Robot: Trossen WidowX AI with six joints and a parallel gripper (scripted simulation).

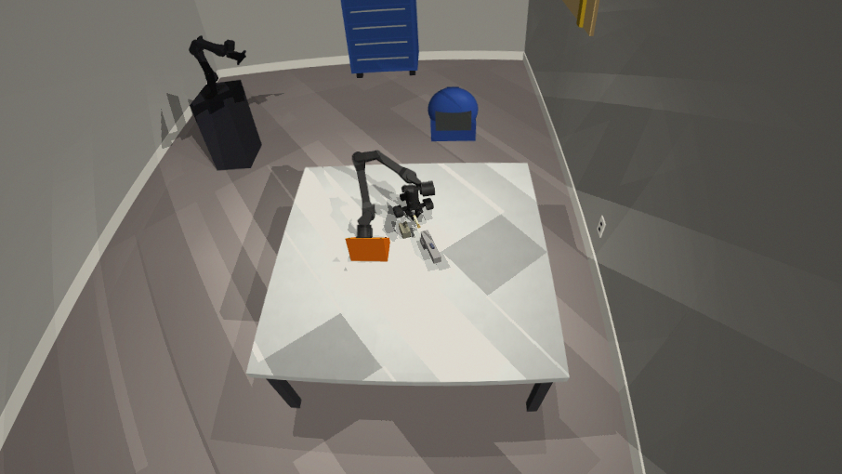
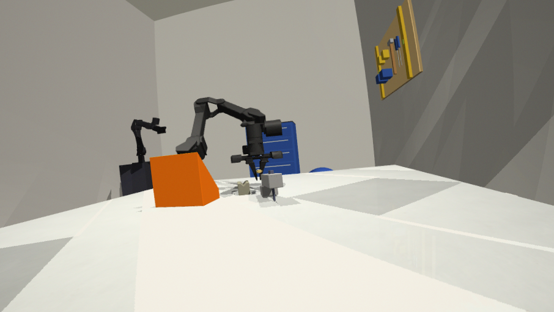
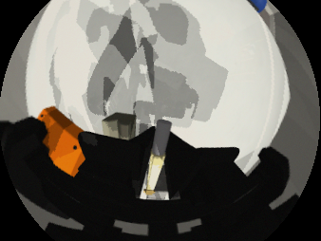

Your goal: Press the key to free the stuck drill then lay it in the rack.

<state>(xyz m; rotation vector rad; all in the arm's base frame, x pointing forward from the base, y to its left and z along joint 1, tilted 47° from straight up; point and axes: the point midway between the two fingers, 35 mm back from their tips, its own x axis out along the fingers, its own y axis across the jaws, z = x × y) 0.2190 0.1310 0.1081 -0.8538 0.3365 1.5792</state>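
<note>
My gripper tip is 50 mm past the rack, 50 mm to the left of it and 20 mm above it. The rest, counted from my gripper tip: blue drill: 90 mm ahead, 210 mm to the right, 20 mm above.
</note>
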